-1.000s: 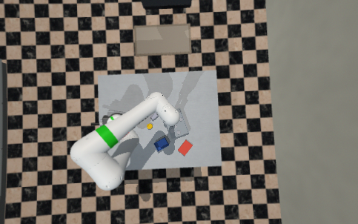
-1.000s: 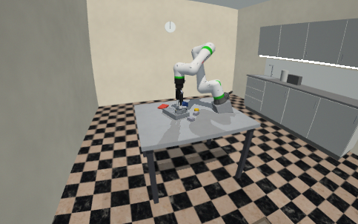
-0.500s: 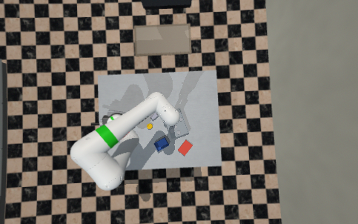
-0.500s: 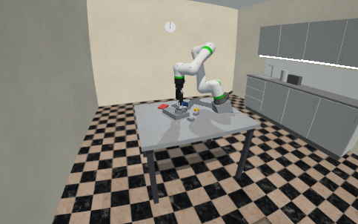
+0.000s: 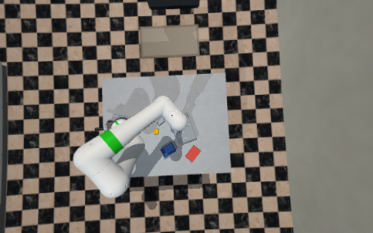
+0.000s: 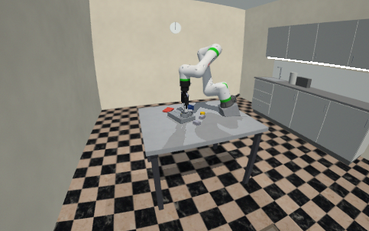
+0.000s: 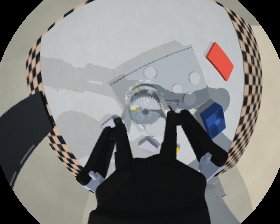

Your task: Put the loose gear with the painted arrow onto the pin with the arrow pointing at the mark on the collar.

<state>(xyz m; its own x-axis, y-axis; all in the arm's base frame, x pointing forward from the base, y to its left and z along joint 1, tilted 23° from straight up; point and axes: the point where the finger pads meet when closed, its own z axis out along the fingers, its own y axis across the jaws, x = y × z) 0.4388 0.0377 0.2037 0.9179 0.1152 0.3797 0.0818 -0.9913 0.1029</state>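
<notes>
My hand is 2 cm above the grey gear. From my hand the other things lie so: blue block 24 cm to the right, 12 cm behind, 11 cm below; red block 29 cm to the right, 11 cm below, 10 cm ahead; small yellow piece 22 cm behind, 11 cm below, 8 cm to the right.
</notes>
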